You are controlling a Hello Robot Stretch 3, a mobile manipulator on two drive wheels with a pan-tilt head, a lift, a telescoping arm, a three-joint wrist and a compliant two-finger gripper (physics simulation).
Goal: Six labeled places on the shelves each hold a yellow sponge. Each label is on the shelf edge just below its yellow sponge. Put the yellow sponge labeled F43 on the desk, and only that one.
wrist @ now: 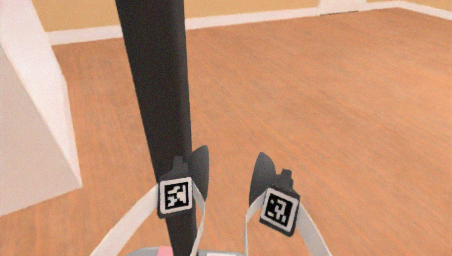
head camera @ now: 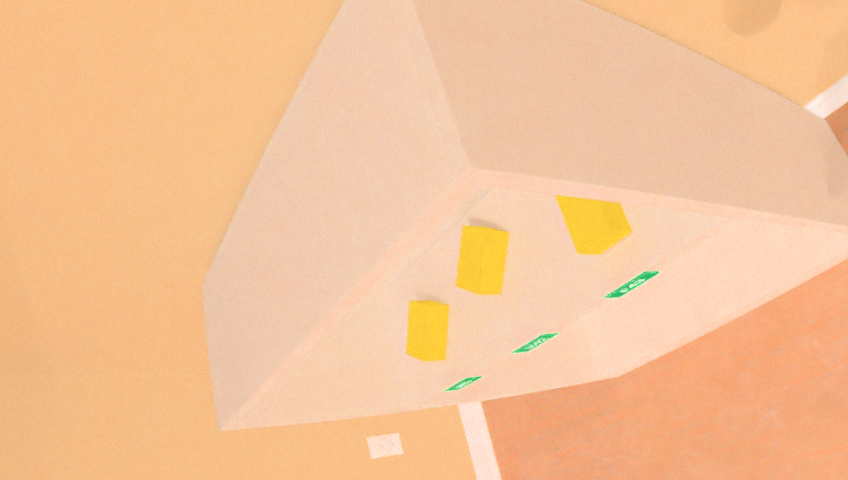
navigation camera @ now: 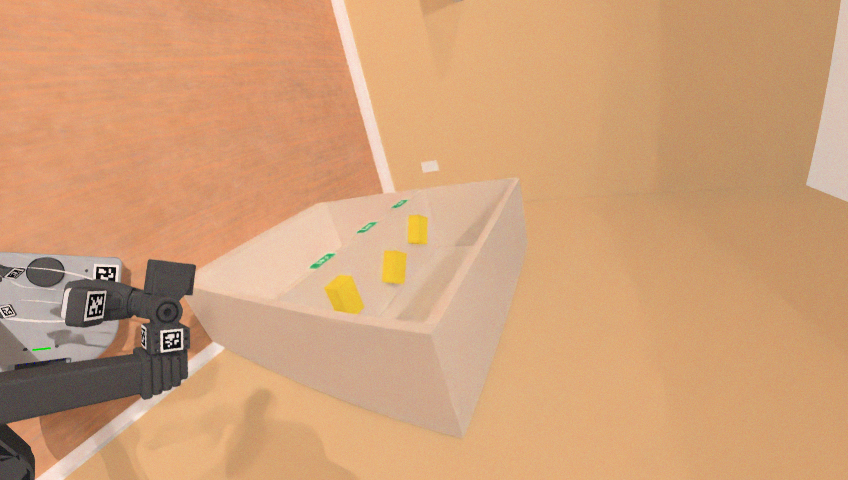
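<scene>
Three yellow sponges stand in a pale shelf compartment, with three green labels along its edge. The nearest label (head camera: pixel 631 284) (navigation camera: pixel 322 260) seems to read F43. Its sponge (head camera: pixel 595 226) (navigation camera: pixel 343 294) stands at the near end, turned at an angle to the others. The middle sponge (head camera: pixel 482 259) (navigation camera: pixel 393 267) and the far sponge (head camera: pixel 427 330) (navigation camera: pixel 417 229) have labels too small to read surely. My gripper (wrist: pixel 231 167) (navigation camera: pixel 5 291) is open, with nothing between its fingers. It points away from the shelf, above the robot's base. No desk can be made out.
The pale shelf unit (head camera: pixel 333 178) (navigation camera: pixel 333 356) stands against the tan wall, close to my wrist in the navigation view. The dark mast (wrist: pixel 155 75) rises behind the fingers in the wrist view. A pale block (wrist: pixel 30 145) stands at the left there. A white surface (navigation camera: pixel 833 107) shows at the right edge.
</scene>
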